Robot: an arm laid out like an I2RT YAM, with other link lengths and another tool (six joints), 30 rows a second.
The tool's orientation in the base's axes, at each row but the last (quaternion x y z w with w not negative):
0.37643 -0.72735 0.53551 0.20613
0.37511 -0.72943 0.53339 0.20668
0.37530 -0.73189 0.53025 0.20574
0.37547 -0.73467 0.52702 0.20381
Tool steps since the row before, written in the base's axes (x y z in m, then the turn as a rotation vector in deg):
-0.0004 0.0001 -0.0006 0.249 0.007 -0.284
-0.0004 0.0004 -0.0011 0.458 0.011 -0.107
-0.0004 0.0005 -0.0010 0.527 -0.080 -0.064
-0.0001 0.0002 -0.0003 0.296 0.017 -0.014
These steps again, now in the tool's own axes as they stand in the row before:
-0.0002 0.0007 0.0001 -0.359 -0.013 0.116
-0.0006 0.0011 0.0000 -0.369 -0.283 0.072
-0.0006 0.0010 -0.0002 -0.352 -0.377 0.148
-0.0002 0.0003 -0.0001 -0.203 -0.215 0.018

